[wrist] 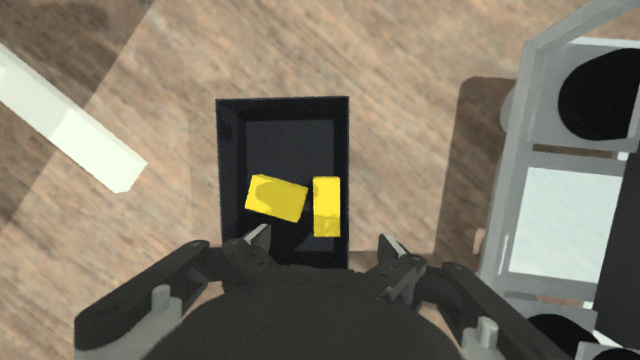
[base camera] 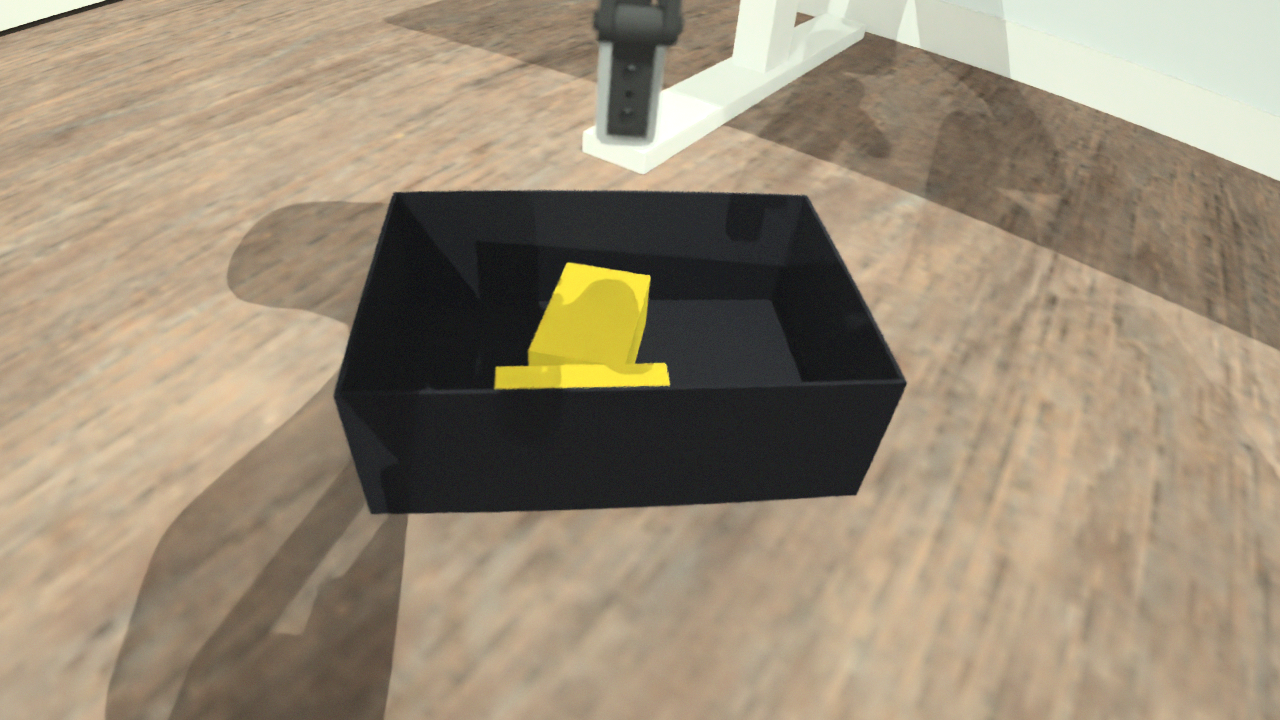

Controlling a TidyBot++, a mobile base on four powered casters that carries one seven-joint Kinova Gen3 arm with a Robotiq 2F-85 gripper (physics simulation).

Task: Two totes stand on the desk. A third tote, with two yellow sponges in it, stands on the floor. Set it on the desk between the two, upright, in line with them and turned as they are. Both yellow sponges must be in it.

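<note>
A black open tote [base camera: 617, 447] [wrist: 282, 111] stands upright on the floor. Two yellow sponges are in it. One sponge [base camera: 590, 315] [wrist: 276, 198] lies turned at an angle inside. The other sponge [base camera: 581, 376] [wrist: 326, 206] is beside it, along the tote's wall nearest the base; in the base camera view that wall hides its lower part. My gripper [wrist: 323, 240] is open and empty, high above the tote; in the base camera view a finger shows above the tote's far rim. The desk top and its two totes do not show in these views.
A white desk foot [base camera: 707, 102] [wrist: 92, 147] stands on the floor beyond the tote. A pale wall [base camera: 1163, 98] rises at the back right. My grey base frame [wrist: 515, 125] is at the right of the wrist view, on the tote's near side.
</note>
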